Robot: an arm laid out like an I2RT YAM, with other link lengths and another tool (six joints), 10 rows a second.
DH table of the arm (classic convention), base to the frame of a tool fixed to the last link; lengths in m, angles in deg. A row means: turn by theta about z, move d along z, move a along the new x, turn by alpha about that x. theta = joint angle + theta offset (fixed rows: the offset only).
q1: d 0.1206, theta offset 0, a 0.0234, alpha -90
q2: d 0, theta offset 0, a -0.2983, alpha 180
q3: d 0, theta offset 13.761, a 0.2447, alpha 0
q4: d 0.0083, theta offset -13.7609, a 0.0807, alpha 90
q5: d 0.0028, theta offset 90, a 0, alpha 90
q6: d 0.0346, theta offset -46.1, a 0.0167, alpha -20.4
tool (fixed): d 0.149, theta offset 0, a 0, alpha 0
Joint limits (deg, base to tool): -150..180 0..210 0..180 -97..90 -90..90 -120..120
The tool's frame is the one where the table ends.
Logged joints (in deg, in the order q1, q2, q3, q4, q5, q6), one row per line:
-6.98 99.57 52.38 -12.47 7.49 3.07
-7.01 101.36 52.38 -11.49 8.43 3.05
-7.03 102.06 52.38 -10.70 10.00 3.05
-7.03 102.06 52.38 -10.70 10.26 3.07
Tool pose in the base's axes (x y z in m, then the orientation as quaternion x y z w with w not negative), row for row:
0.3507 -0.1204 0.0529 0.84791 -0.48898 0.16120 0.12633
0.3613 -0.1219 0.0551 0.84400 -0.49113 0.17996 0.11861
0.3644 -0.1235 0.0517 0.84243 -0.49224 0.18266 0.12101
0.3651 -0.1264 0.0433 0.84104 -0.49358 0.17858 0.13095
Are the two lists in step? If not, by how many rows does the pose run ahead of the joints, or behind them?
The pose runs 2 rows behind the joints: the pose in row i belongs to the joints in row i - 2.
